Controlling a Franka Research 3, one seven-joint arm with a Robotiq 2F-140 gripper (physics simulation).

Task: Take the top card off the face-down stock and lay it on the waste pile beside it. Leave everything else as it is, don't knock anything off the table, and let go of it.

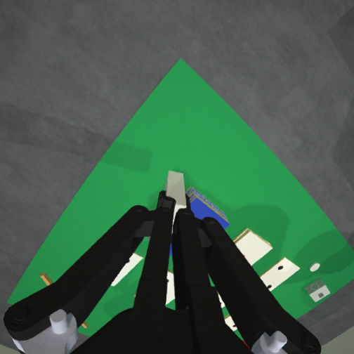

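Note:
The face-down stock (209, 212) is a thick blue-backed stack right beside and behind the fingers. Its far edge and right part show, and the fingers and linkages hide much of the rest. The waste pile (254, 247), a cream face-up stack, lies to the right of the stock, partly hidden by the right linkage. My gripper (173, 182) is shut with no card between its fingertips. The pale tips show at the far left corner of the stock. The height of the tips above the stock or mat is hard to tell.
The green mat (180, 105) has a corner pointing away. Near the lower right lie a cream card (285, 270), a white disc (314, 267) and a small grey block (318, 291). Another card (126, 270) and a thin wooden stick (46, 279) lie at lower left.

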